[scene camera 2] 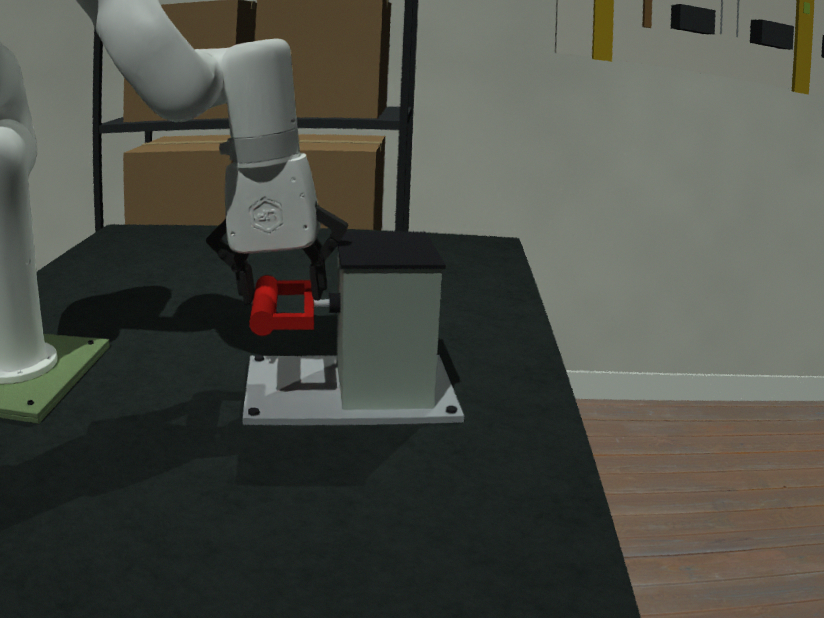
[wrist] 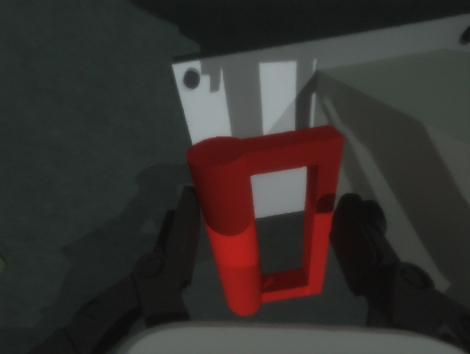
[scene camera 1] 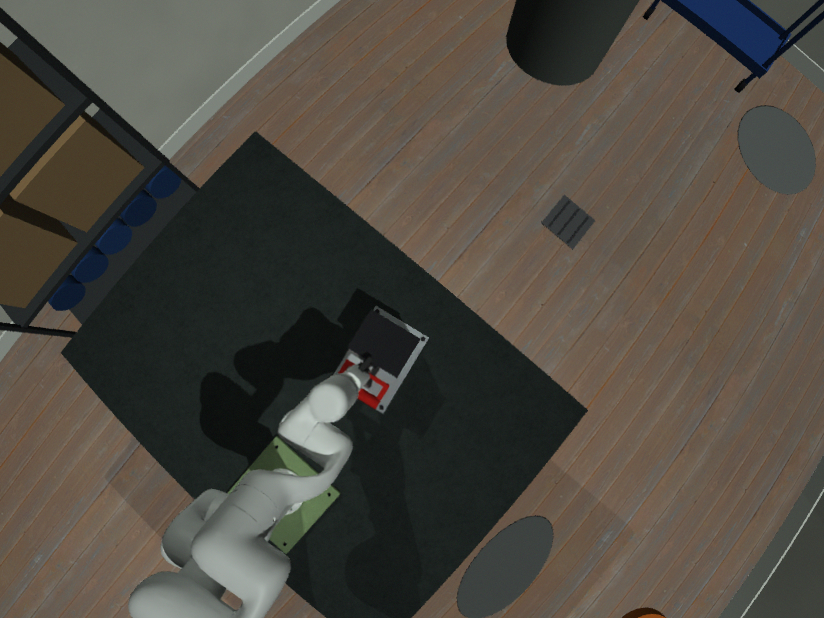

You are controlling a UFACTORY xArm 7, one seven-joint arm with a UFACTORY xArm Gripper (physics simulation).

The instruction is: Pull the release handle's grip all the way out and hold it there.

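Note:
The red release handle [scene camera 1: 370, 399] [scene camera 2: 292, 321] [wrist: 325, 165] is a rectangular frame with a thick round grip [scene camera 2: 263, 307] [wrist: 232, 250] on its outer side. A short stretch of pale rod [scene camera 2: 321, 303] shows between the frame and the black collar [scene camera 2: 334, 302] on the grey-green housing [scene camera 2: 389, 339] [scene camera 1: 386, 339]. My gripper [scene camera 1: 367, 372] [scene camera 2: 282, 299] [wrist: 266, 208] points down over the handle and is shut on it, fingers wide. One finger lies against the outer side of the grip, the other against the frame's rear bar on the housing side. The exact contact is dark in the wrist view.
The housing stands on a white base plate [scene camera 2: 292, 405] [wrist: 205, 115] with dark bolts, on a black mat [scene camera 1: 279, 219] [scene camera 2: 399, 532]. The arm's green mount [scene camera 1: 302, 525] [scene camera 2: 66, 379] is nearby. A shelf rack [scene camera 2: 407, 133] with cardboard boxes [scene camera 2: 179, 192] stands behind.

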